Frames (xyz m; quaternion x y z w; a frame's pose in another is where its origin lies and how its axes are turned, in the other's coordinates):
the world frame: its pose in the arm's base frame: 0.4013 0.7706 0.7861 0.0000 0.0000 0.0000 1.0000
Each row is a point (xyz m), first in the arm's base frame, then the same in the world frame.
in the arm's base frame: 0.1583 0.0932 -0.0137
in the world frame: -0.2430 -0.6774 -0.7998
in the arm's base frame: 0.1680 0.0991 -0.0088
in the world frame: -0.2333 -0.6715 -0.7949
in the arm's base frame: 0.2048 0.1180 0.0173
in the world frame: -0.1965 -0.6526 -0.7688
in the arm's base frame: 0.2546 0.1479 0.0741
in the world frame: -0.1467 -0.6227 -0.7120
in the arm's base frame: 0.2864 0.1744 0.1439
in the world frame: -0.1149 -0.5962 -0.6422
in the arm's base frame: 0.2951 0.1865 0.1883
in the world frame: -0.1062 -0.5841 -0.5978
